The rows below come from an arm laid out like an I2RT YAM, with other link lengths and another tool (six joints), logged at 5 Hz.
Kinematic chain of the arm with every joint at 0, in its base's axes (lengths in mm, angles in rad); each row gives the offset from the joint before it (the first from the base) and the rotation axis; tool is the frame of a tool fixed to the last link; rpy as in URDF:
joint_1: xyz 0 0 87.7 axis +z
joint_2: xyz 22.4 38 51 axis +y
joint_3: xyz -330 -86 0 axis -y
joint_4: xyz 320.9 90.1 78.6 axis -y
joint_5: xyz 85.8 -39.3 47 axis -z
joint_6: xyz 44.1 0 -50.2 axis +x
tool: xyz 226 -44 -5 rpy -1.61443 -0.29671 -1.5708
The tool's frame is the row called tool.
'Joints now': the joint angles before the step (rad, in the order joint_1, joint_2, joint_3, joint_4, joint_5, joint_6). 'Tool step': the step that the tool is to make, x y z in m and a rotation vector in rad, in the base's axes. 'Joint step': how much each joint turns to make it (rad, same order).
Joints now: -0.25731, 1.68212, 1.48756, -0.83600, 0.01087, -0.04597
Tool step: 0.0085, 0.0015, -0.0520, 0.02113, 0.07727, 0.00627
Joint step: 0.00577, 0.10120, 0.00020, 0.02090, -0.00112, 0.00003
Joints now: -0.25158, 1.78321, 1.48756, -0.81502, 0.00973, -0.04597
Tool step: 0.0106, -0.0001, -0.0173, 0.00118, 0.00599, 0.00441
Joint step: 0.00451, 0.04071, 0.00035, 0.03426, 0.00034, -0.00006
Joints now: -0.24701, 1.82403, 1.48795, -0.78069, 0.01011, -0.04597
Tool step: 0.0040, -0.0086, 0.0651, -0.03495, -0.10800, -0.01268
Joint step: -0.00883, -0.09374, 0.02560, -0.00603, 0.00798, -0.00004
